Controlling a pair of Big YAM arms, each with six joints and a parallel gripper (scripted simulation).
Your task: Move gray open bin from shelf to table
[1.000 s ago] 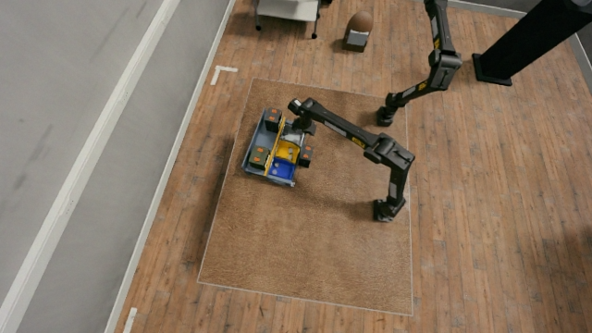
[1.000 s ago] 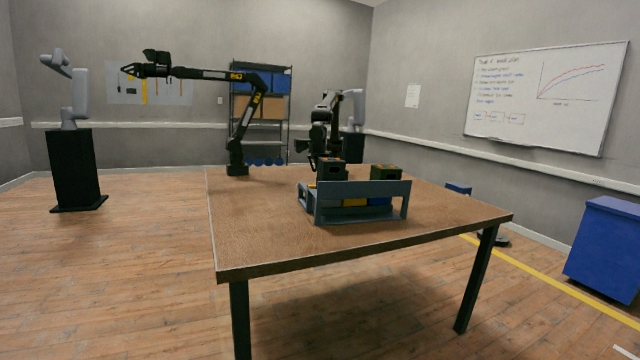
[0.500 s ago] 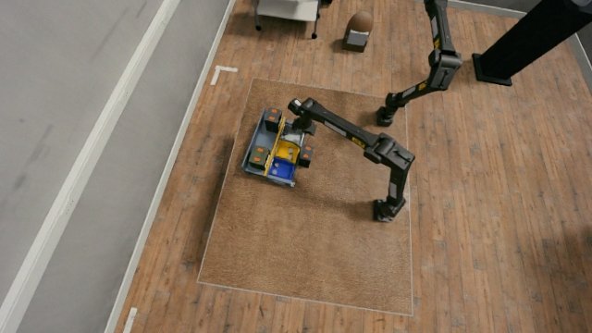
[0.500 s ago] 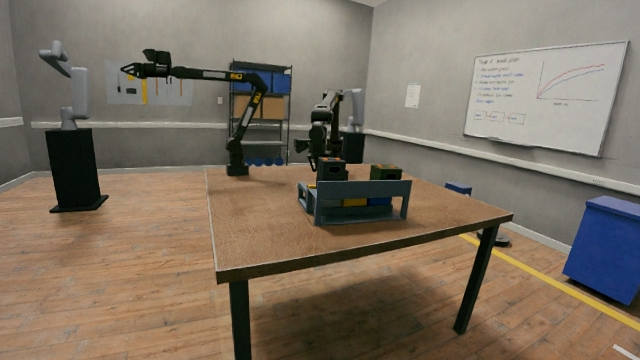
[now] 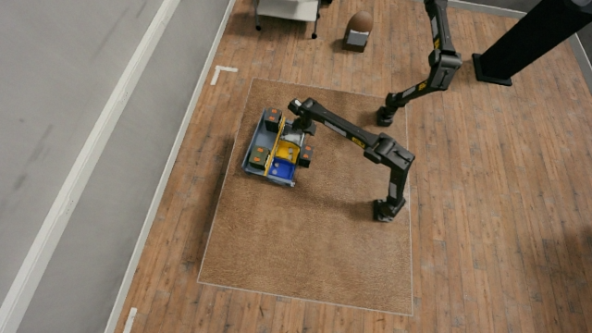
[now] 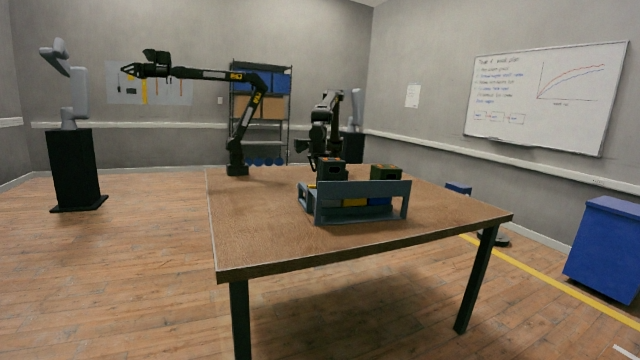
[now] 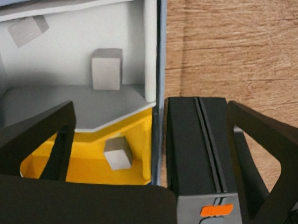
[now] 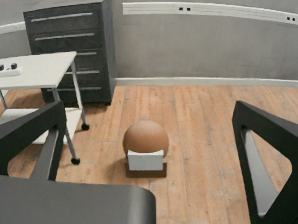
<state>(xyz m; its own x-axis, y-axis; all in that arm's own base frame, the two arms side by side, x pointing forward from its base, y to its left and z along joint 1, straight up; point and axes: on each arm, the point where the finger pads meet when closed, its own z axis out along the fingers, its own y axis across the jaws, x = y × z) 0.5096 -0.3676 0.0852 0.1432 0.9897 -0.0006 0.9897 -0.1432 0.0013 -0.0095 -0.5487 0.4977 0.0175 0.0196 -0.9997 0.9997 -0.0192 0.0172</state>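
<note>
My left gripper is now 8 cm short of the gray open bin, 1 cm to the left of it and 8 cm above it. The rest, counted from my left hand: blue-gray shelf: 12 cm ahead, 10 cm to the left, 6 cm below; then yellow bin: 10 cm ahead, 10 cm to the left, 8 cm below; then blue bin: 11 cm ahead, 21 cm to the left, 8 cm below.
</note>
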